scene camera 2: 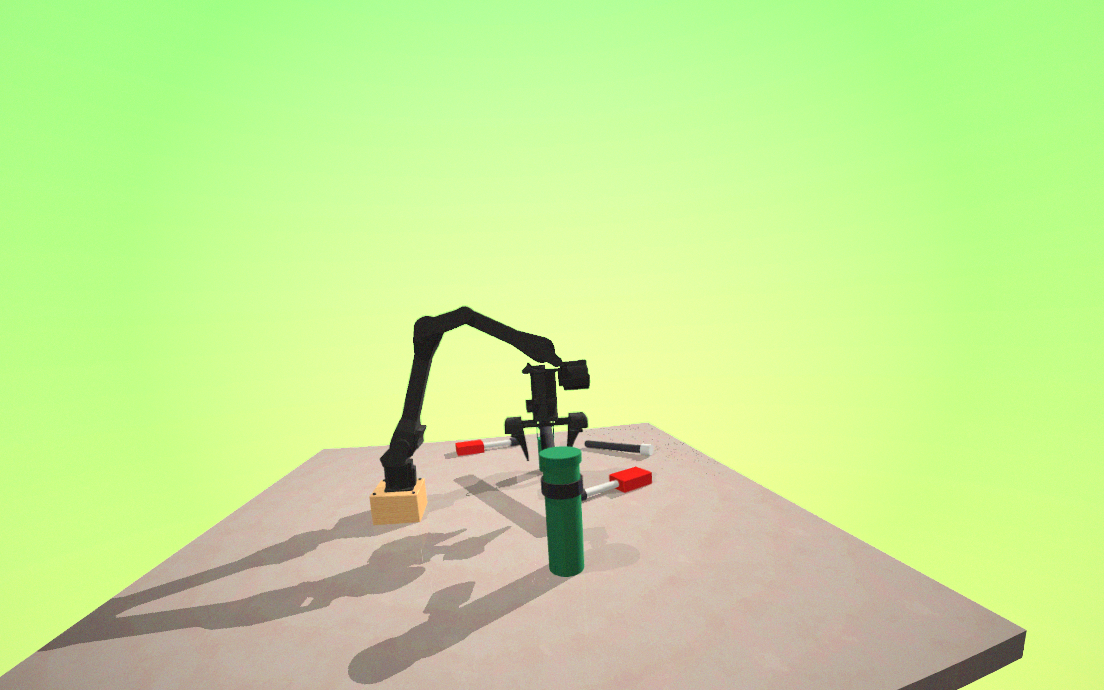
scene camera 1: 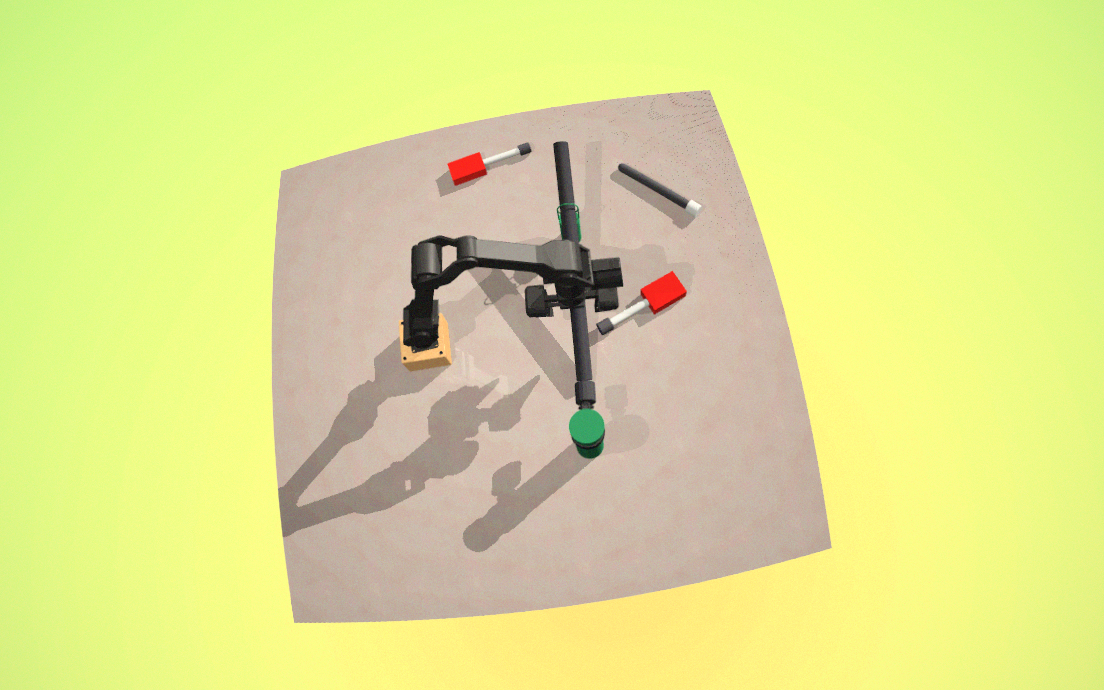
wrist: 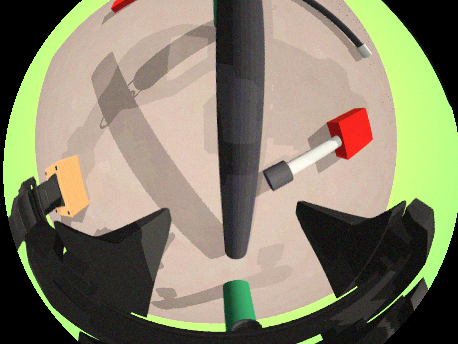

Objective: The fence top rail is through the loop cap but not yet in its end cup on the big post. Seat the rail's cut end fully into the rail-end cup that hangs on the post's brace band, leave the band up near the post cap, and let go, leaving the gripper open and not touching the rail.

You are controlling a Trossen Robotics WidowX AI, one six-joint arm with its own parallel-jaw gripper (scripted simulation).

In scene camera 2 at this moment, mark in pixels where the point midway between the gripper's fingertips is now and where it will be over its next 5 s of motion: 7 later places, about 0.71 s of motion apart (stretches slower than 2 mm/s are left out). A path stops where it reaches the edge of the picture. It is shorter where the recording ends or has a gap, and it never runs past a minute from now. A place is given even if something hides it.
The gripper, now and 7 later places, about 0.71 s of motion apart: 548,459; 550,471; 550,485; 550,490; 550,471; 551,460; 551,458; 553,460
